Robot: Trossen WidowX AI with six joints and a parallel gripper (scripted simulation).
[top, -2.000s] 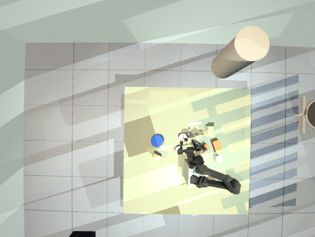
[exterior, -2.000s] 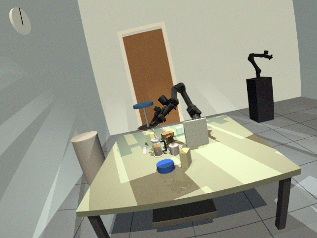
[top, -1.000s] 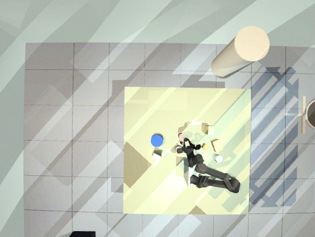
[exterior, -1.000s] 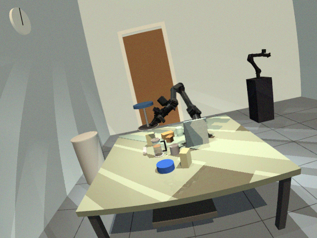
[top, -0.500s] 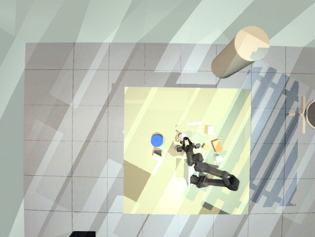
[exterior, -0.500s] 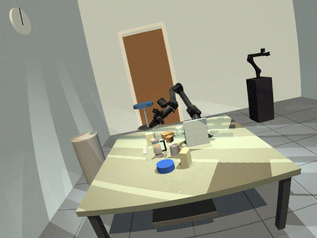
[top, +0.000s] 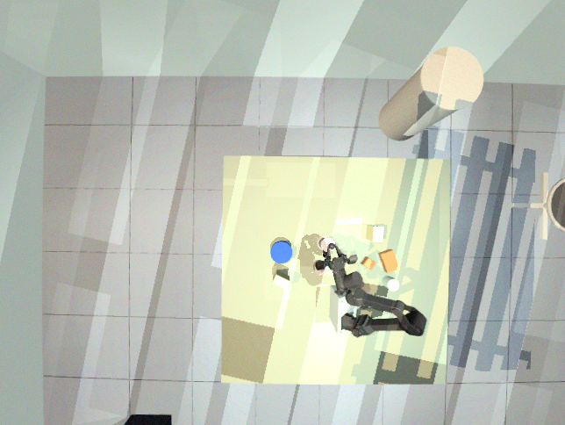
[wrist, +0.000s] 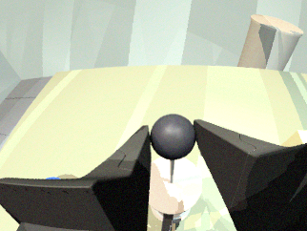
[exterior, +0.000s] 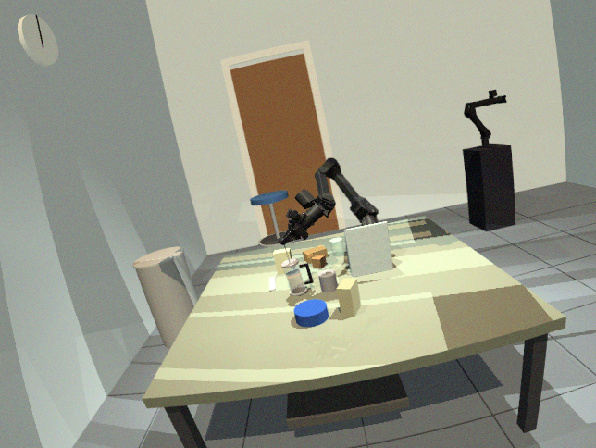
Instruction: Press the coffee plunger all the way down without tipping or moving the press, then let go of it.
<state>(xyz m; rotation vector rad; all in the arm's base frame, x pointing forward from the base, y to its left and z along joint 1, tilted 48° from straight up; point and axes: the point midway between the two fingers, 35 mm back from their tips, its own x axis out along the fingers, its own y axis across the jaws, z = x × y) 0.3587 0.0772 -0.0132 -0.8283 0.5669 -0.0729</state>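
The coffee press is 120 mm below my gripper tip and 30 mm behind it. The rest, counted from my gripper tip: flat white strip: 230 mm below, 150 mm to the right, 100 mm ahead; grey cup: 200 mm below, 150 mm behind, 20 mm to the left; orange box: 360 mm to the right, 210 mm below, 130 mm behind.
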